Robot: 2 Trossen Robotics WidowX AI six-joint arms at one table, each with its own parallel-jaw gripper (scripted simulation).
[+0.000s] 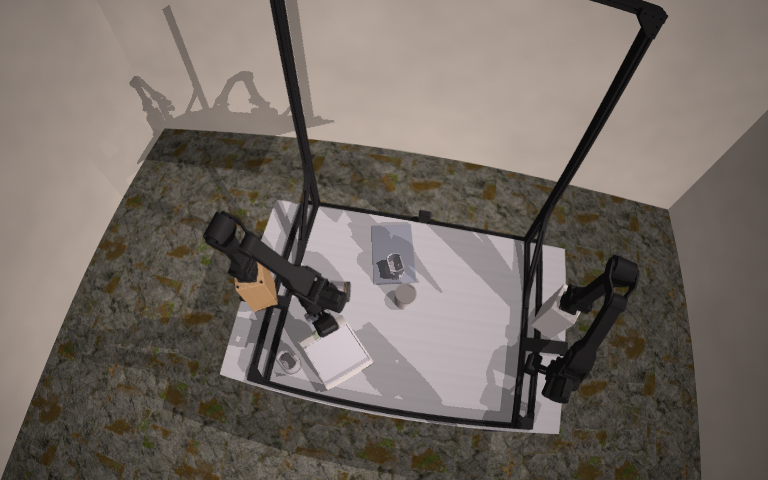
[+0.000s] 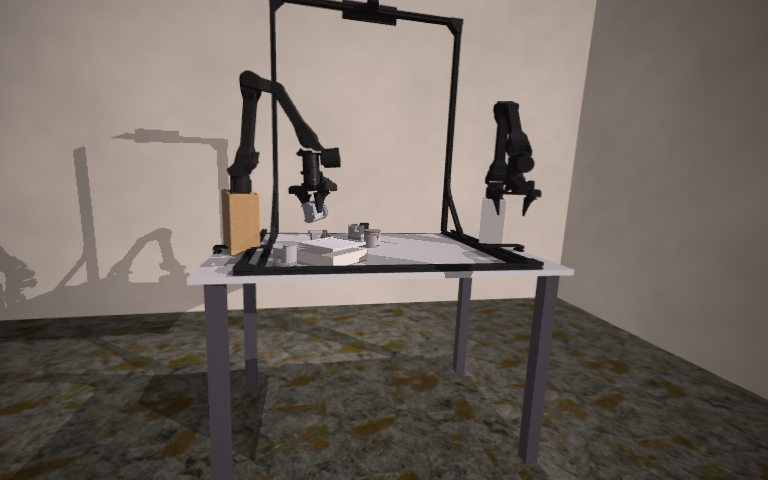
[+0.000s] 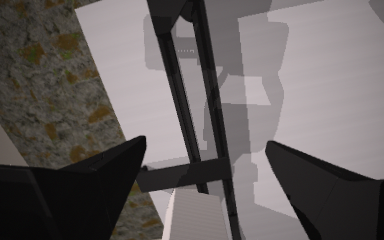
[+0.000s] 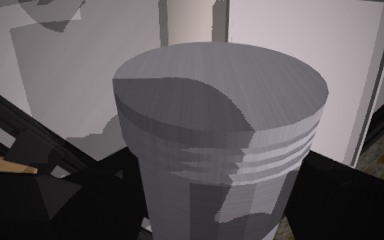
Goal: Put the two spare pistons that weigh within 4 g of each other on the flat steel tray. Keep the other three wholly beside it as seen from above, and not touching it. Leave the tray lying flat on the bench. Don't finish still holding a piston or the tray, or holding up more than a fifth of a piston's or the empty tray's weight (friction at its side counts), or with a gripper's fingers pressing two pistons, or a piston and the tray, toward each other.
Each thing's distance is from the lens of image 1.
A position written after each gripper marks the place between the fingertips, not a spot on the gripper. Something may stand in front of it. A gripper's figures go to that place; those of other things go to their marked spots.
left gripper [image 1: 542, 377]: 1.26 m
flat steel tray [image 1: 387, 239]: 1.49 m
